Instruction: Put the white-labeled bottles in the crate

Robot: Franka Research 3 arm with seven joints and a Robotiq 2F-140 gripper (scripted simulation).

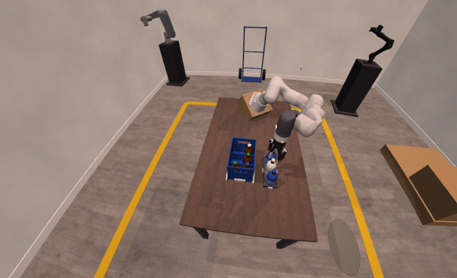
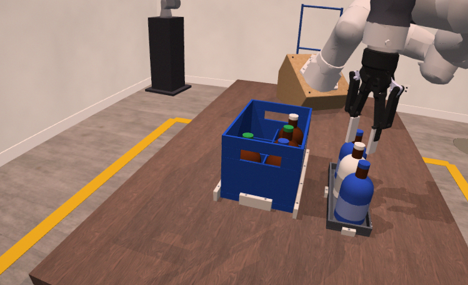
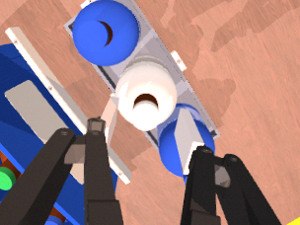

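Right now my hand is 100 mm above the white-labeled bottle. Round my hand: blue-labeled bottle: 100 mm below, 90 mm ahead, 10 mm to the left; then blue crate: 220 mm to the right, 100 mm below, 10 mm behind.
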